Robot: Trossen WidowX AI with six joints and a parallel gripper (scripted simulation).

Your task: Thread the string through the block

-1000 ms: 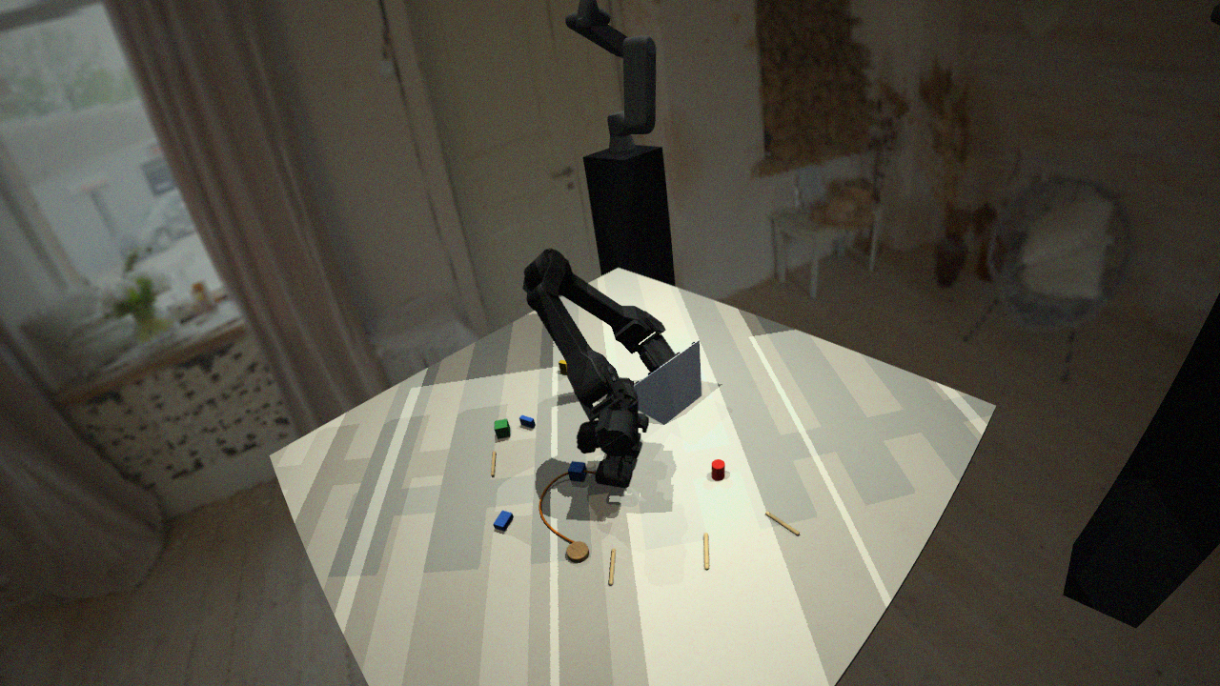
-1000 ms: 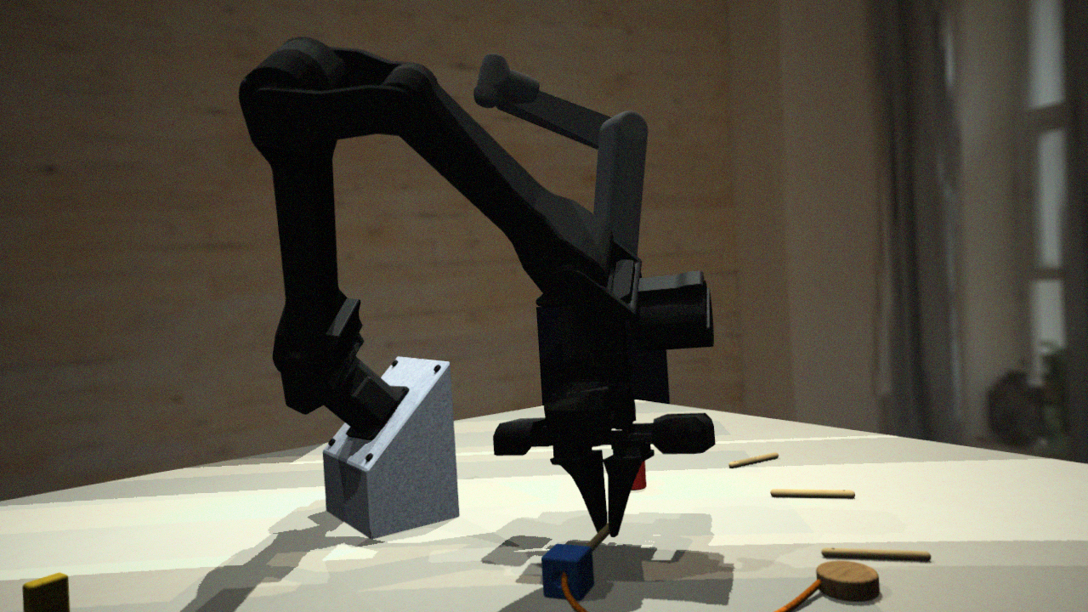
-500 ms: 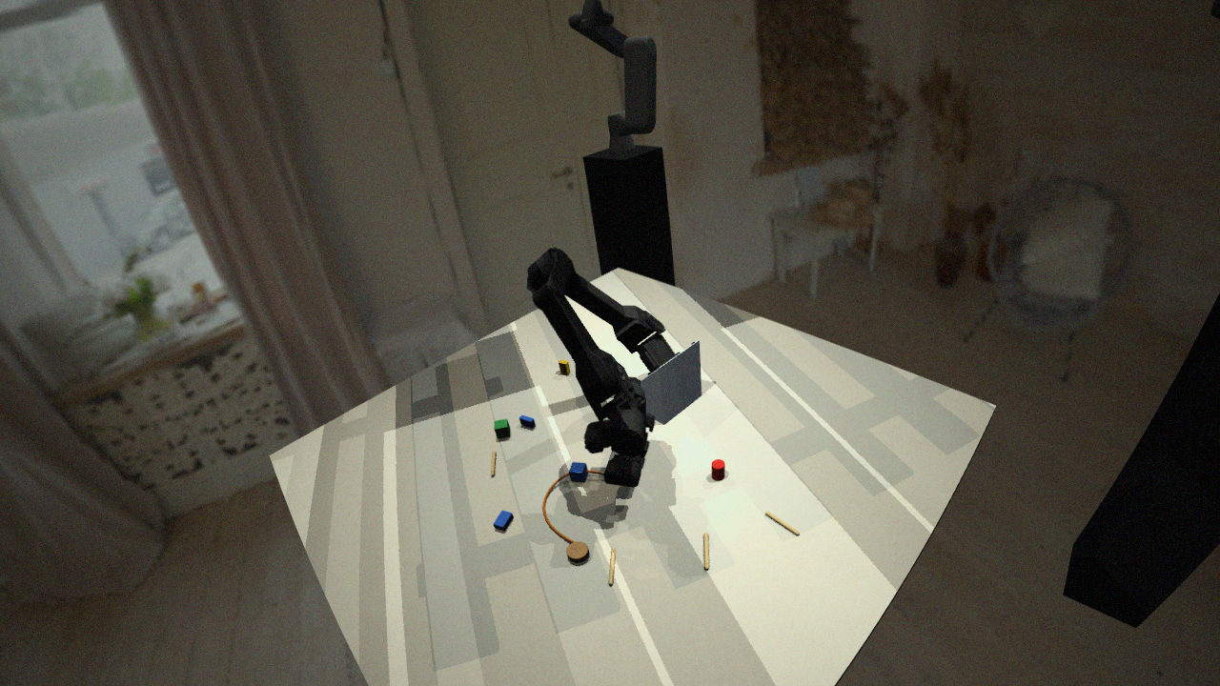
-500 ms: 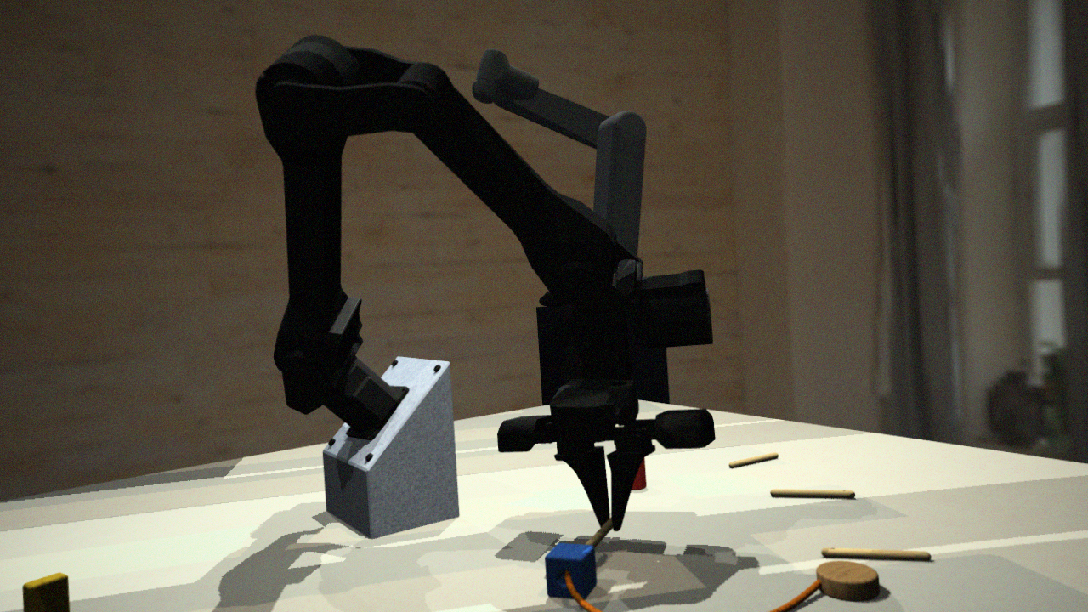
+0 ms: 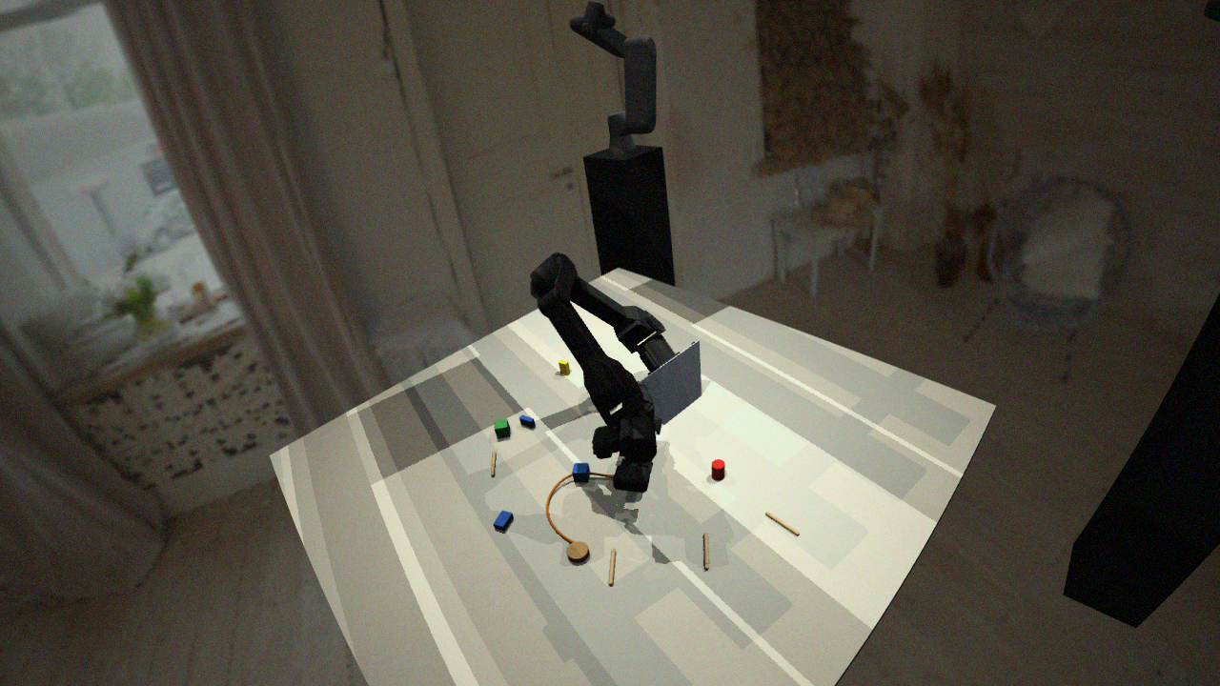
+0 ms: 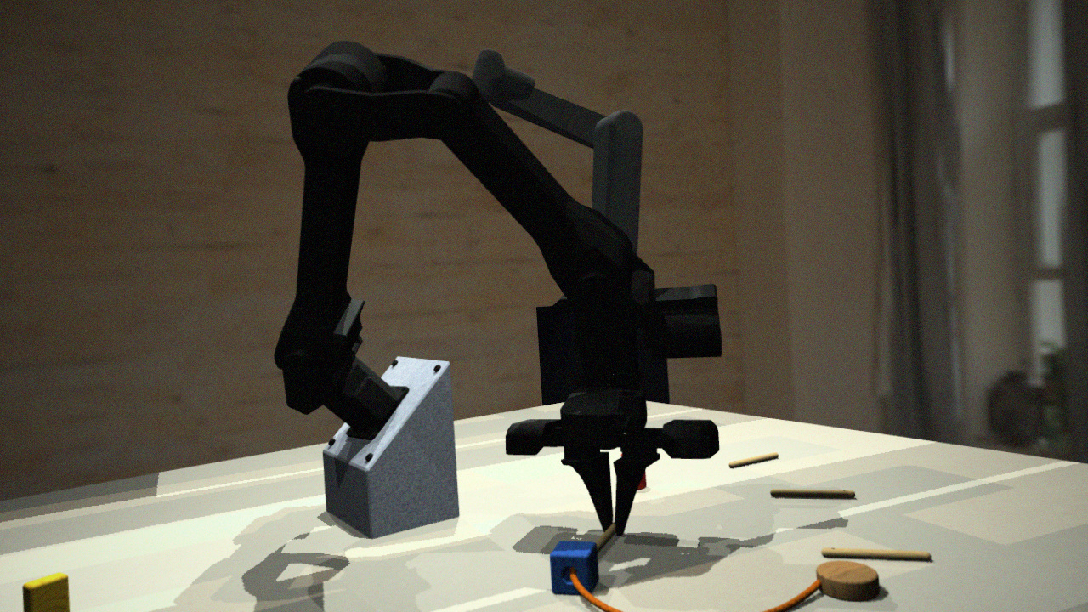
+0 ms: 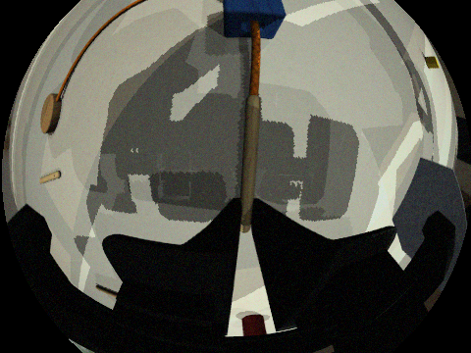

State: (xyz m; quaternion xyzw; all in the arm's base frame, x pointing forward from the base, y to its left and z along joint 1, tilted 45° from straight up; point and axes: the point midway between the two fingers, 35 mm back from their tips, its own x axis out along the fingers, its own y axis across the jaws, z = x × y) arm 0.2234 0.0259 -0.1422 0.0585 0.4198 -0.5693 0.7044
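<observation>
Now: the thin wooden stick 2 cm ahead of my gripper tip, 3 cm to the right of it and 1 cm above it. From my gripper tip the other things lie so: green cube 9 cm ahead, 35 cm to the right, 2 cm above; then round wooden button 20 cm ahead, 4 cm to the left, 1 cm above; then red cylinder 10 cm behind, 12 cm to the left, 2 cm above.
</observation>
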